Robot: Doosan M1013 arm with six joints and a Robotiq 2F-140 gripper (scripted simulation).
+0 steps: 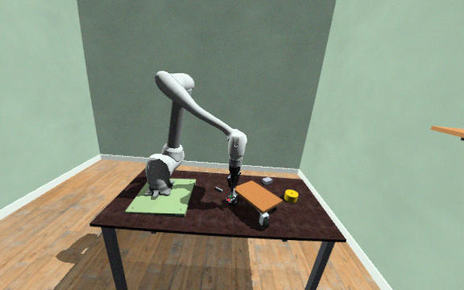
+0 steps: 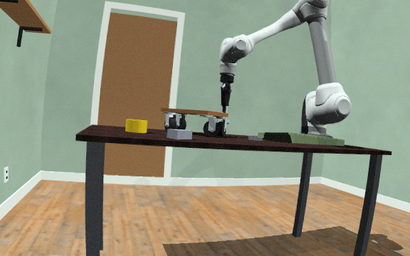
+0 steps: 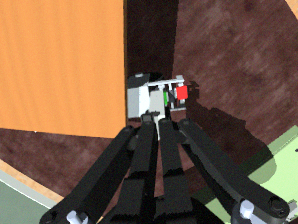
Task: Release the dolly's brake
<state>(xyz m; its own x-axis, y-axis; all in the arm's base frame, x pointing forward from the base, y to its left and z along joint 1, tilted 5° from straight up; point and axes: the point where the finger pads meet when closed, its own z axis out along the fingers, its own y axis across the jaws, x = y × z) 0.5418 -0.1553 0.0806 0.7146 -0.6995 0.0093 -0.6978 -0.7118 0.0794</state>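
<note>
Now: the brake pedal 10 mm behind my hand, 10 mm to the right of it and 50 mm below it. From my hand the other things lie so: yellow cylinder 490 mm ahead, 110 mm to the left, 110 mm below; then grey block 360 mm ahead, 360 mm to the left, 120 mm below.
</note>
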